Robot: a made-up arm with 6 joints. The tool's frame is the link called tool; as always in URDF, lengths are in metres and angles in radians. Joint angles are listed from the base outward. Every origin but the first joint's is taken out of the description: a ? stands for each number. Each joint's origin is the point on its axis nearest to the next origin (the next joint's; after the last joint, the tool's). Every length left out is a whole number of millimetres.
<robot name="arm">
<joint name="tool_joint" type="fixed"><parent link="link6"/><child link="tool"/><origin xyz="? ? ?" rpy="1.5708 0 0"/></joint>
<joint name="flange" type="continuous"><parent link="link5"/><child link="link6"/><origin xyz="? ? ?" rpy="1.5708 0 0"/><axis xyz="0 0 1"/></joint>
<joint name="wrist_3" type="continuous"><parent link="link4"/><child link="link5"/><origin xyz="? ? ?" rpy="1.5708 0 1.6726"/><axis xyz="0 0 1"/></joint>
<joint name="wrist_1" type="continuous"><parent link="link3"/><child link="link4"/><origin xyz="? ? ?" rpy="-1.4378 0.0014 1.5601"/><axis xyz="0 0 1"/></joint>
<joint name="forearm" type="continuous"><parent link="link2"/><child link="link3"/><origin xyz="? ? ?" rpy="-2.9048 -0.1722 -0.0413"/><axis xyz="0 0 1"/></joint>
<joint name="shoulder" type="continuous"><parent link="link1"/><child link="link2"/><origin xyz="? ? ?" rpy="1.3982 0.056 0.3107"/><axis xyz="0 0 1"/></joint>
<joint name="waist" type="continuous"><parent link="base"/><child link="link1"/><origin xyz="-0.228 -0.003 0.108" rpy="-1.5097 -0.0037 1.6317"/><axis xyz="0 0 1"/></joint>
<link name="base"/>
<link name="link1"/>
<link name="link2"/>
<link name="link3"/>
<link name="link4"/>
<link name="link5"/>
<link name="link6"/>
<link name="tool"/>
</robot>
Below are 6 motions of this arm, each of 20 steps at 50 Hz.
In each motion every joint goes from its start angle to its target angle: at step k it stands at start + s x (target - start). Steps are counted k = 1, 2, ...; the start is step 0. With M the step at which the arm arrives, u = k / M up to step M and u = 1 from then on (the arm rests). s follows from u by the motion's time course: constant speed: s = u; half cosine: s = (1 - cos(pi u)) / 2; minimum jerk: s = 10 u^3 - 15 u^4 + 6 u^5.
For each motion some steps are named. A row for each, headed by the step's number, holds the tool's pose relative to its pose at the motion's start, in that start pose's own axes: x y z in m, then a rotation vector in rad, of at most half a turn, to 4 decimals.
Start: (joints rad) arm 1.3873 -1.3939 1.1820 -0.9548 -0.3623 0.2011
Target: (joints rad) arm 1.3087 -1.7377 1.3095 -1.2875 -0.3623 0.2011
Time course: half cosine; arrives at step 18
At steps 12, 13, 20:
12: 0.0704 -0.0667 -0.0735 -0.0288 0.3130 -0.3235
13: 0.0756 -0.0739 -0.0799 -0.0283 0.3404 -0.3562
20: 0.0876 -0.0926 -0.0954 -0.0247 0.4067 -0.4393

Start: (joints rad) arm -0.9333 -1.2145 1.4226 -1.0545 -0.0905 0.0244
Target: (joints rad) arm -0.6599 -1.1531 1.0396 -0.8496 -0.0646 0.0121
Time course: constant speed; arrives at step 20
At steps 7, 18, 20:
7: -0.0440 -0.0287 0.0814 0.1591 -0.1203 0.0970
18: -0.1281 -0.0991 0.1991 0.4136 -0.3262 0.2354
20: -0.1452 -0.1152 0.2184 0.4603 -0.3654 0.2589

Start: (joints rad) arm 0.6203 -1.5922 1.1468 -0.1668 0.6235 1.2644
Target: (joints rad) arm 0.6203 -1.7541 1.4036 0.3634 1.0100 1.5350
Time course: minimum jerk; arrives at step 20
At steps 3, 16, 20:
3: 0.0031 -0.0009 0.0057 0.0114 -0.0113 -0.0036
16: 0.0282 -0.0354 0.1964 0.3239 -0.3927 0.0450
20: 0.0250 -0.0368 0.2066 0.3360 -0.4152 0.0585

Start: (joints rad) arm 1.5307 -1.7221 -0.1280 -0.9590 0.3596 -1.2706
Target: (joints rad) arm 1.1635 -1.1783 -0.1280 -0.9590 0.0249 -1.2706
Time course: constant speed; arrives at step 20
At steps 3, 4, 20:
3: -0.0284 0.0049 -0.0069 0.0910 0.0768 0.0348
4: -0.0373 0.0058 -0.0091 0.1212 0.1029 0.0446
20: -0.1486 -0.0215 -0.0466 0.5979 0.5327 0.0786

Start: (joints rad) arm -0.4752 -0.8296 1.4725 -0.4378 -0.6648 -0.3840
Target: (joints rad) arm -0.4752 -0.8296 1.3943 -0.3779 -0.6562 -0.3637
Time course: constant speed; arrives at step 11
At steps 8, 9, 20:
8: 0.0024 0.0030 0.0065 0.0229 -0.0466 0.0029
9: 0.0028 0.0033 0.0074 0.0257 -0.0525 0.0031
20: 0.0034 0.0040 0.0091 0.0314 -0.0642 0.0034

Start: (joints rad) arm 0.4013 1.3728 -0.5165 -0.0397 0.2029 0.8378
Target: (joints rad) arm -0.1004 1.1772 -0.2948 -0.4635 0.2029 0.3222
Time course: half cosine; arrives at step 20
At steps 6, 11, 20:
6: -0.0503 -0.0066 0.0420 -0.0500 -0.1517 -0.0261
11: -0.1513 -0.0240 0.1097 -0.1215 -0.4280 -0.0860
20: -0.2798 -0.0525 0.1691 -0.1730 -0.7391 -0.1751

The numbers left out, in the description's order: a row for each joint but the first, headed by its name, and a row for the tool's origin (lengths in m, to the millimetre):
tool: 0.139 -0.052 0
flange: -0.064 -0.201 0
wrist_3: 0.105 -0.005 0
wrist_1: 0.044 0.044 0
forearm: -0.057 -0.127 0
shoulder: 0.017 -0.598 0

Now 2 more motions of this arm.
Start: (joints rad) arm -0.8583 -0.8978 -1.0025 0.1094 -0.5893 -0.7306
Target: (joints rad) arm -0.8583 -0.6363 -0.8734 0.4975 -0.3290 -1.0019
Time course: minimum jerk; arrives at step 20
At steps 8, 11, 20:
8: -0.0040 0.0060 -0.0085 -0.0802 -0.1841 -0.0524
11: -0.0073 0.0124 -0.0160 -0.1514 -0.3446 -0.0982
20: -0.0115 0.0237 -0.0277 -0.2602 -0.5816 -0.1666

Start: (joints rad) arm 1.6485 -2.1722 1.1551 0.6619 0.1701 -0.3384
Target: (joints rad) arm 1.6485 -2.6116 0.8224 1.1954 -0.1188 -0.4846
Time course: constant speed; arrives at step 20
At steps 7, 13, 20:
7: -0.0302 -0.0154 -0.0004 0.0066 -0.2280 0.1045
13: -0.0582 -0.0325 -0.0065 0.0044 -0.4243 0.2046
20: -0.0907 -0.0576 -0.0212 -0.0064 -0.6533 0.3344

